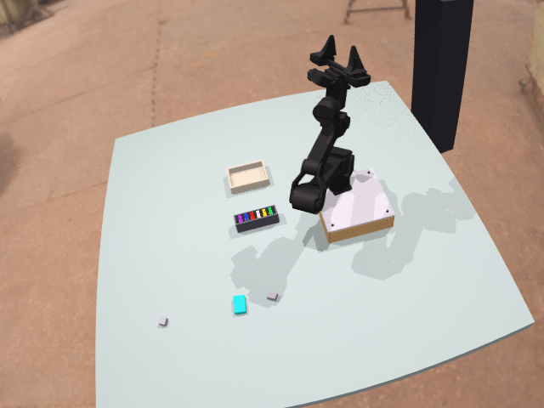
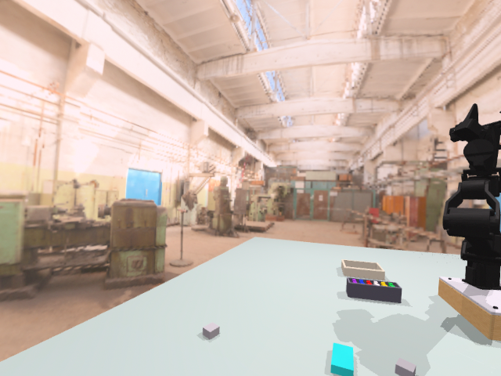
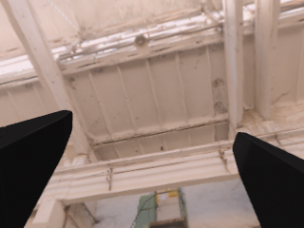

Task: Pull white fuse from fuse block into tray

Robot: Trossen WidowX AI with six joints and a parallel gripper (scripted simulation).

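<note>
Right now the white fuse is 310 mm ahead of my gripper tip and 540 mm below it. The rest, counted from my gripper tip: cyan block 460 mm ahead, 270 mm to the left, 560 mm below; then tray 290 mm ahead, 200 mm to the right, 560 mm below.
</note>
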